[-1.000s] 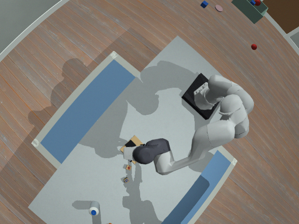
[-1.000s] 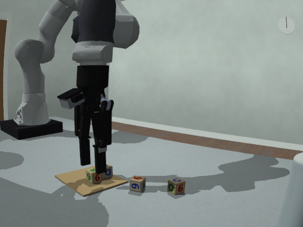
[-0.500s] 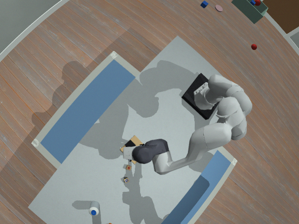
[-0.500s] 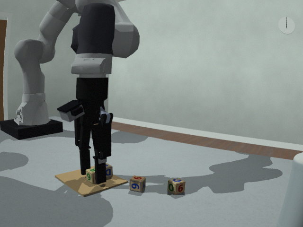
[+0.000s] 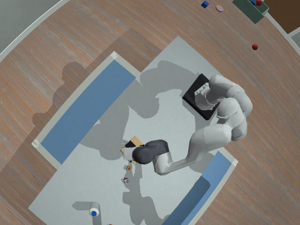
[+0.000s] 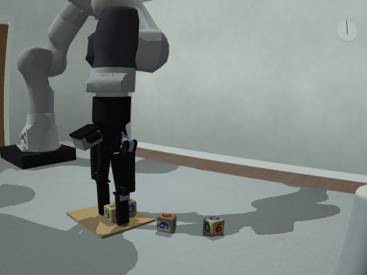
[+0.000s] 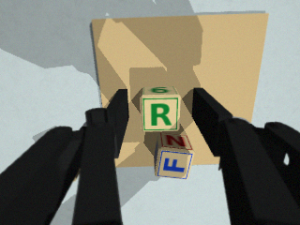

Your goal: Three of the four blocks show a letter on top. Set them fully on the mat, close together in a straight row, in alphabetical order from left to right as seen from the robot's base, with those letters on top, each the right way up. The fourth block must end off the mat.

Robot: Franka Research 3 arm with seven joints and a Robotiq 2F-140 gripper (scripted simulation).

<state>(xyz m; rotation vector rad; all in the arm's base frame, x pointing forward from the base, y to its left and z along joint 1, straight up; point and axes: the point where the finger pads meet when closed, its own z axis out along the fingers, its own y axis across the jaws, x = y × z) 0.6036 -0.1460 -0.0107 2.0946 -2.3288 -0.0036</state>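
Now: hand 30 mm above the tan mat and 20 mm past it. The rest, counted from my hand: block: 50 mm to the left, 20 mm below, 10 mm behind.
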